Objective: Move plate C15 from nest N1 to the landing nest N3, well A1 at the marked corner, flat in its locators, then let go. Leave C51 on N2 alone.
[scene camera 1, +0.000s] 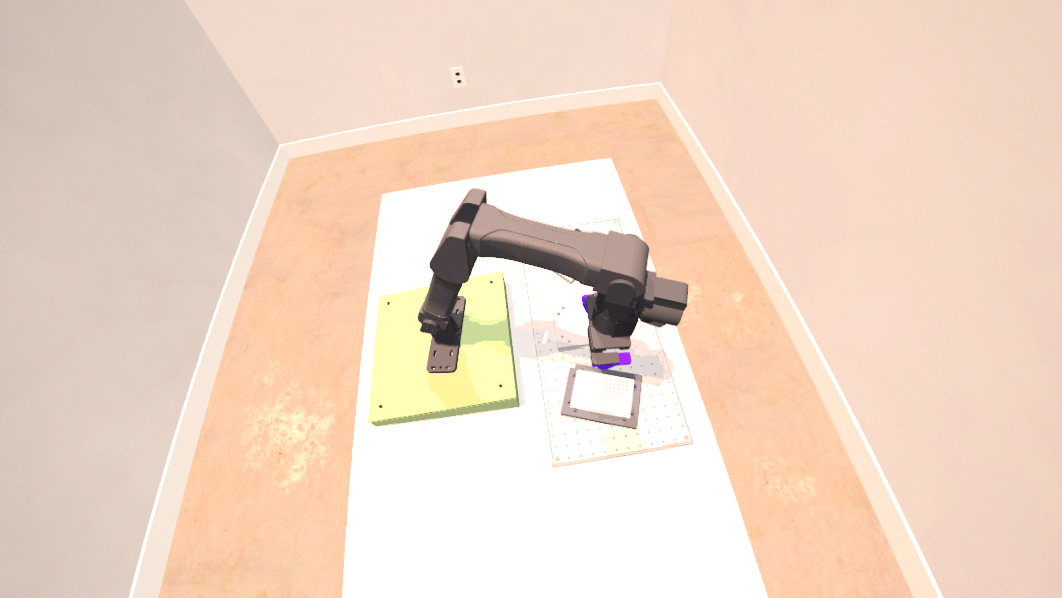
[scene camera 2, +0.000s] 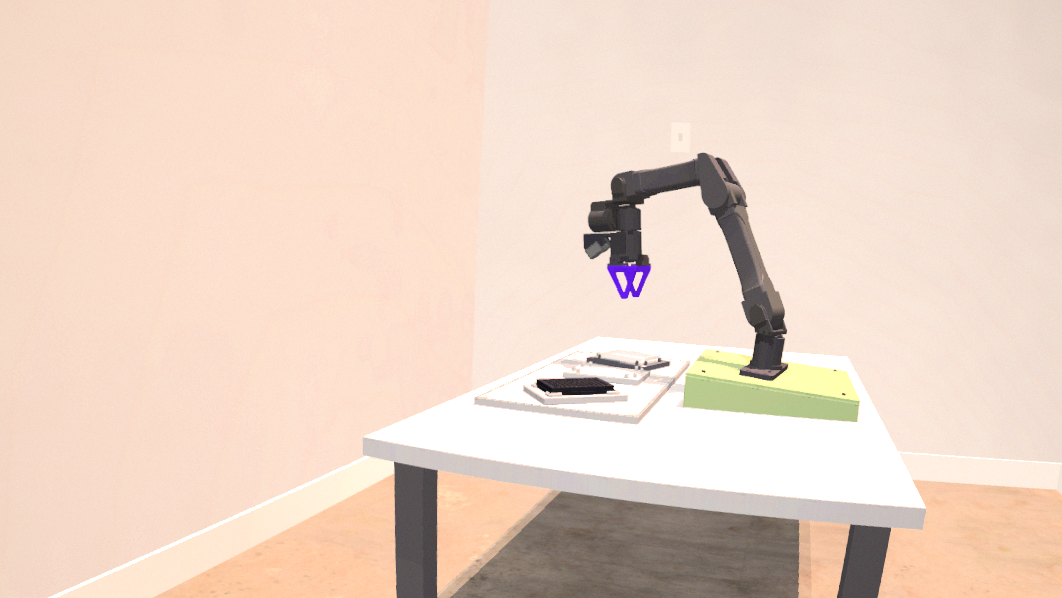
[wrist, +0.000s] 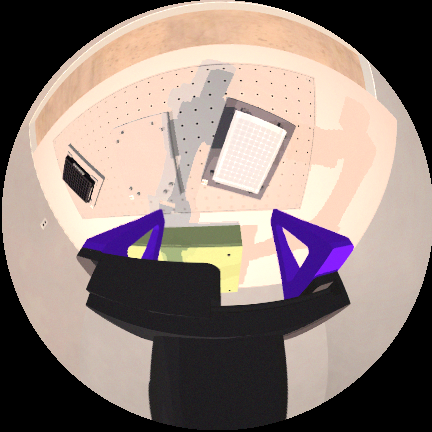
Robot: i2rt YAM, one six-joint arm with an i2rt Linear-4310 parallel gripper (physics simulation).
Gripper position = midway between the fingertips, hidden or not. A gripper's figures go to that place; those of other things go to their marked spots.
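My gripper (scene camera 2: 630,298) is 170 cm from the lens. The black well plate (scene camera 2: 567,386) is nearer to it than my gripper is, at 134 cm from the lens.
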